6 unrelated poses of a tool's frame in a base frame.
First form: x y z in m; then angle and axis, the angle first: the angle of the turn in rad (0 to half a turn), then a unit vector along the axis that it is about.
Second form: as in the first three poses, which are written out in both.
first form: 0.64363 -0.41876 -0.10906 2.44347 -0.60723 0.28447 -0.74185
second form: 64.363 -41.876 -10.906 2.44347 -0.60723 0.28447 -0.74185
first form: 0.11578 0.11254 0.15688 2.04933 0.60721 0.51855 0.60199
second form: 11.578 11.254 15.688 2.04933 0.60721 0.51855 0.60199
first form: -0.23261 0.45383 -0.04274 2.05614 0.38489 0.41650 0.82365
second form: -23.261 45.383 -4.274 2.05614 0.38489 0.41650 0.82365
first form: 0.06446 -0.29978 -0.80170 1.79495 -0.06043 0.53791 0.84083
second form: 6.446 -29.978 -80.170 1.79495 -0.06043 0.53791 0.84083
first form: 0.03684 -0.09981 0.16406 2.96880 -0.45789 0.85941 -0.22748
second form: 3.684 -9.981 16.406 2.96880 -0.45789 0.85941 -0.22748
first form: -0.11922 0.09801 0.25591 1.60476 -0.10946 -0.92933 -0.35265
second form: -11.922 9.801 25.591 1.60476 -0.10946 -0.92933 -0.35265
